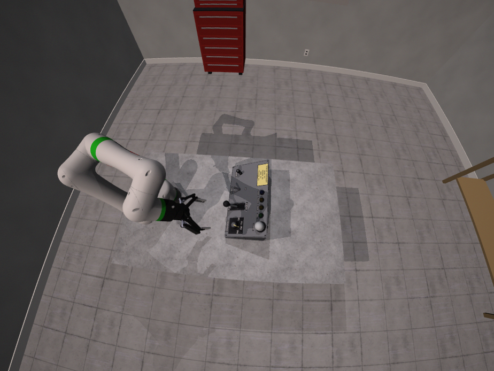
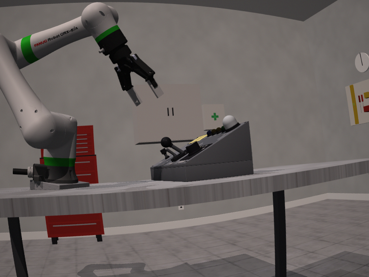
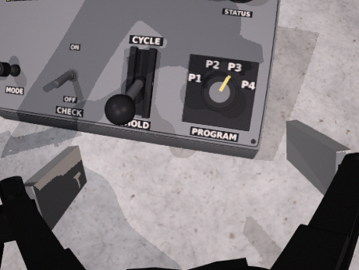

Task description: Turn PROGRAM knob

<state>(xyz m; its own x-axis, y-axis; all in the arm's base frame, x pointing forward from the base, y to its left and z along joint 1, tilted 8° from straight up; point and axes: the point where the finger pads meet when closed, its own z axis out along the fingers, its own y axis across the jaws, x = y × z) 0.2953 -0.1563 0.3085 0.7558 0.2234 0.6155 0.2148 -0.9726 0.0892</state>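
Now: hand 12 cm short of the cycle lever, 10 cm to the right of it and 17 cm above it. Also, from my hand: grey sloped console (19 cm ahead, 15 cm to the left, 20 cm below); check toggle (15 cm ahead, 22 cm to the left, 18 cm below); mode knob (16 cm ahead, 34 cm to the left, 17 cm below).
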